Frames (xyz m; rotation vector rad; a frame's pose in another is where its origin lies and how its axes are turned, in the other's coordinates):
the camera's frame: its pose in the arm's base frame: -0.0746 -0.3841 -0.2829 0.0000 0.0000 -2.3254
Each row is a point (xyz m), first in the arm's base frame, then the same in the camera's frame.
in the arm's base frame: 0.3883 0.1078 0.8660
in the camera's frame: -0.6755 0.0003 1.1489
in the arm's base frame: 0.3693 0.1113 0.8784
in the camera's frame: -0.6650 -0.0159 1.1613
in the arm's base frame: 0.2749 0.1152 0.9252
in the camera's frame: -0.6032 -0.0874 1.2081
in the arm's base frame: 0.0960 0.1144 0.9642
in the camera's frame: -0.4800 -0.2172 1.2471
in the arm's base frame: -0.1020 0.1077 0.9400
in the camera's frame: -0.3395 -0.3568 1.2229
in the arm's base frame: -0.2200 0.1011 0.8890
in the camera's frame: -0.2539 -0.4383 1.1719
